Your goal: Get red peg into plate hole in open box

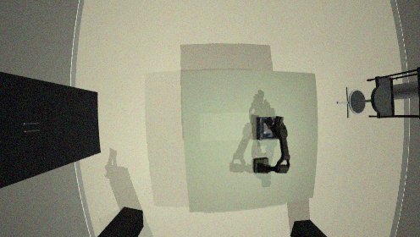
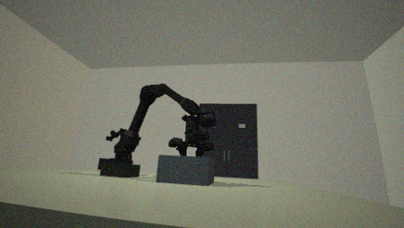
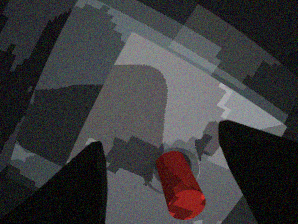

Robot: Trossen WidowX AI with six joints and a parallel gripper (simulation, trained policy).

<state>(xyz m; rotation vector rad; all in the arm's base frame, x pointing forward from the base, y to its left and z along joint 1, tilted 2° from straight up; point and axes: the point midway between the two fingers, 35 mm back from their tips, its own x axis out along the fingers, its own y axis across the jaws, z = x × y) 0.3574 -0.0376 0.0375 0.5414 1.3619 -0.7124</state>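
Now: the red peg 20 mm behind my gripper tip, 10 mm to the left of it and 10 mm below it. The rest, counted from my gripper tip: box: 40 mm below, 10 mm to the left, 10 mm behind; light grey plate: 20 mm below, 10 mm to the left, 10 mm behind.
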